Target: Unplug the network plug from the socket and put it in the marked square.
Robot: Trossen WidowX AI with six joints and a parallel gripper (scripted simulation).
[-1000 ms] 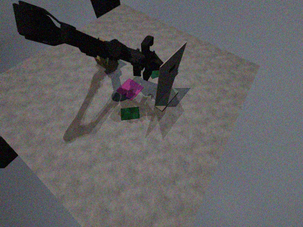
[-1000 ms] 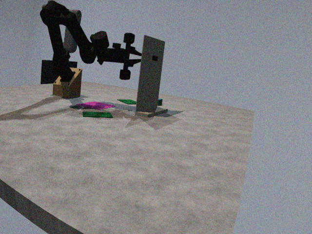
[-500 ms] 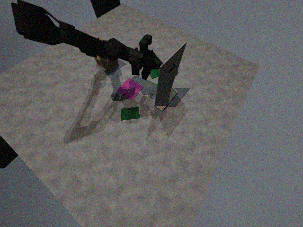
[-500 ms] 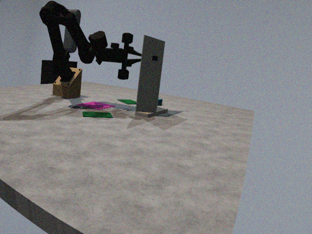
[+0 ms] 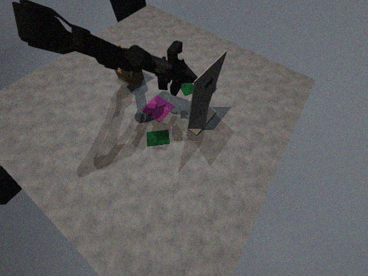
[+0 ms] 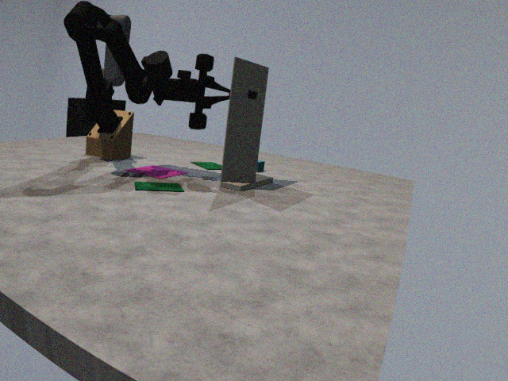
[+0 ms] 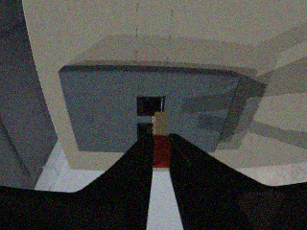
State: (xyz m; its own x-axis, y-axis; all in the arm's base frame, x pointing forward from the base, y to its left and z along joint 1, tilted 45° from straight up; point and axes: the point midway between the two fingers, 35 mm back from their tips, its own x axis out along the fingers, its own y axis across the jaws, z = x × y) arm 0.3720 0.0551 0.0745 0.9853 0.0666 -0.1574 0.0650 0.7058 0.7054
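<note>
Right now the magenta marked square is 16 cm behind my gripper tip, 7 cm to the right of it and 21 cm below it. From my gripper tip the other things lie so: small teal block: 20 cm to the left, 19 cm below; then network plug: right at my gripper tip; then grey upright panel: 5 cm ahead, 8 cm below.
</note>
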